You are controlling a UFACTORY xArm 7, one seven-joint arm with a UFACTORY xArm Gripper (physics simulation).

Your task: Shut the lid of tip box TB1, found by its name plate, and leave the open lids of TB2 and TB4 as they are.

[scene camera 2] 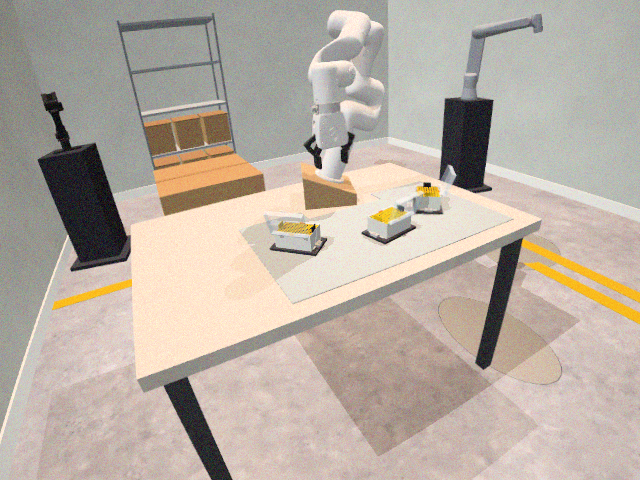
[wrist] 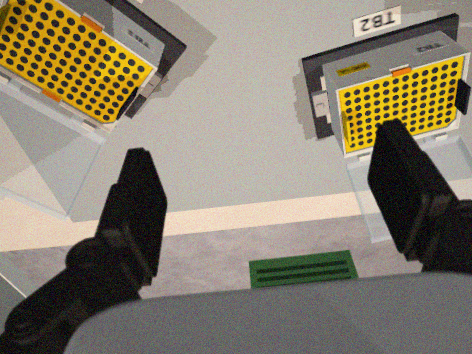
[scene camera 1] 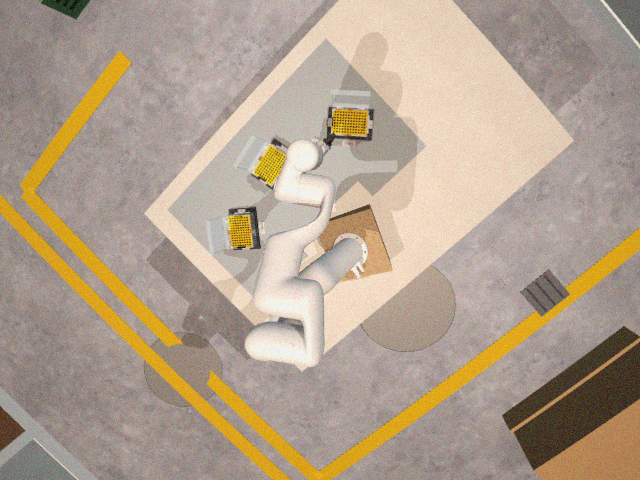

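Where they show: gripper, fingertip midpoint: (scene camera 2: 332,165) (wrist: 264,162); arm's base, origin of the base link: (scene camera 2: 329,177) (scene camera 1: 351,249).
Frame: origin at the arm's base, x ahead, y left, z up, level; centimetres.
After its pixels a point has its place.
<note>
My gripper (scene camera 2: 331,163) {x 32.3, y -8.0, z 14.5 cm} (wrist: 264,162) {x 32.3, y -8.0, z 14.5 cm} is open and empty, high above the mat. In the wrist view its fingers straddle the gap between two tip boxes. The box with the TB2 plate (wrist: 377,21) {x 33.0, y 5.8, z -8.2 cm} is TB2 (scene camera 1: 269,164) {x 39.7, y 8.8, z -2.7 cm} (scene camera 2: 389,227) (wrist: 405,100) {x 38.3, y 8.7, z -2.8 cm}, on the right there, under one fingertip in the picture, lid open. Left of it there is another open box (scene camera 1: 349,122) {x 36.8, y -21.8, z -2.7 cm} (scene camera 2: 297,238) (wrist: 70,55) {x 36.2, y -21.7, z -2.7 cm}; its plate is outside the wrist view and its wall print is unreadable. A third open box (scene camera 1: 241,230) (scene camera 2: 428,204) {x 30.9, y 28.3, z -5.4 cm} stands at the mat's other end; its plate is unreadable here.
The boxes stand on a grey mat (scene camera 1: 310,87) {x 54.6, y -16.7, z -8.5 cm} (scene camera 2: 315,281) {x 58.2, y -22.0, z -8.5 cm} on the table (scene camera 1: 465,93) {x 24.6, y -59.8, z -8.7 cm} (scene camera 2: 180,310) {x 58.0, y -57.7, z -8.8 cm}. The arm's wooden base block (scene camera 1: 379,248) {x -3.7, y -8.9, z 3.9 cm} (scene camera 2: 328,195) {x 11.2, y -3.9, z -3.5 cm} is behind them. The open lids lean out over the mat on the side away from the base.
</note>
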